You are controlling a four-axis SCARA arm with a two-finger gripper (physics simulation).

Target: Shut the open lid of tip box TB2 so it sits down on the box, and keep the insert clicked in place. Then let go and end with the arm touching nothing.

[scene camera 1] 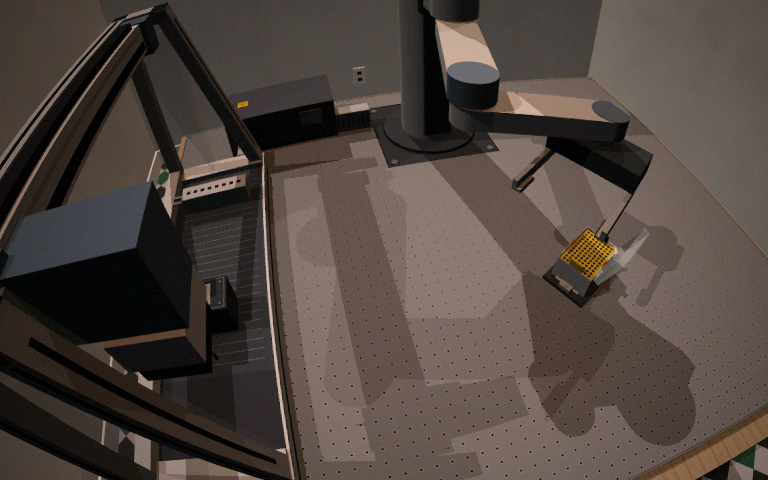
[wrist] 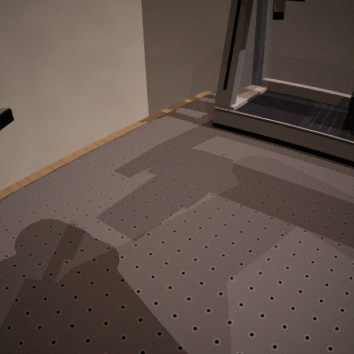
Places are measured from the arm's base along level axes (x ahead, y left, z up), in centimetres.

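Pixels of known places: gripper, fingertip midpoint: (scene camera 1: 558,210) (wrist: 179,87); arm's base, origin of the base link: (scene camera 1: 429,131).
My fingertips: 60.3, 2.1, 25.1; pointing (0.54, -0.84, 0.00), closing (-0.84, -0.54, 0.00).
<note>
For each thing: its top centre in the pictures, then the offset to it from my fingertips, as dx, dy, dz. "*": a spot on its surface instead. Level surfaces: height alone.
- Tip box TB2, middle of its top: (scene camera 1: 590,250) -3.1, +14.2, -17.2
- clear lid, surface spot: (scene camera 1: 627,255) * +5.5, +15.1, -9.4
- black case, surface spot: (scene camera 1: 288,110) * -63.8, -39.2, -12.8
- table, its level: dz -23.8
Tip box TB2 (scene camera 1: 576,278) sits on a dark base at the right of the scene view. Its yellow perforated insert (scene camera 1: 587,253) looks level in the top of the box; whether it is clicked in cannot be seen. The clear lid (scene camera 1: 627,255) stands open, leaning outward on the box's right side. My gripper (scene camera 1: 563,209) is wide open and empty, behind and above the box. One fingertip overlaps the box's far corner beside the lid in the scene view; I cannot tell whether it touches. In the wrist view, part of one fingertip shows at the left edge; the box does not show.
The arm column (scene camera 1: 415,73) stands at the back. A framed machine (scene camera 1: 271,283) (wrist: 285,134) with a dark deck stands at the left in the scene view. A black case (scene camera 1: 288,110) lies at the back wall. The table (scene camera 1: 464,271) (wrist: 200,250) has a perforated top.
</note>
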